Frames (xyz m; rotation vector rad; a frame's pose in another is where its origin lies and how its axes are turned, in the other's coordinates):
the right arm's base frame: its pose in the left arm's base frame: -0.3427 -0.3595 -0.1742 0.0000 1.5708 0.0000
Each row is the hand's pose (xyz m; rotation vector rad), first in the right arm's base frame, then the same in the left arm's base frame.
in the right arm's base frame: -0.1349 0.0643 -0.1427 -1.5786 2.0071 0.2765
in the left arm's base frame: -0.4854 -0.2952 -0.0393 0.8993 -1.9089 -1.2812
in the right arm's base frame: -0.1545 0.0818 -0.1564 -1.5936 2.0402 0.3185
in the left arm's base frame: -0.4991 -0.2777 -0.0197 0.8649 -1.8671 -1.2970
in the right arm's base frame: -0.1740 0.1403 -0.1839 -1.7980 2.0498 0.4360
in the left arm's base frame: -0.5266 -0.2192 -0.0002 0.8738 -1.6561 -1.4333
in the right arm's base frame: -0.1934 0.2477 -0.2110 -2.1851 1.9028 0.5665
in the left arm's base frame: -0.5537 -0.1118 0.0192 0.9823 -1.3249 -1.6699
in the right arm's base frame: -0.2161 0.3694 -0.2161 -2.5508 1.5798 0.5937
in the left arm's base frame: -0.5588 0.0099 0.0419 1.1792 -1.0284 -1.8946
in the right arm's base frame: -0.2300 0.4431 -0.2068 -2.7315 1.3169 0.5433
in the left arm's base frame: -0.5495 0.0836 0.0558 1.3457 -0.8676 -2.0139
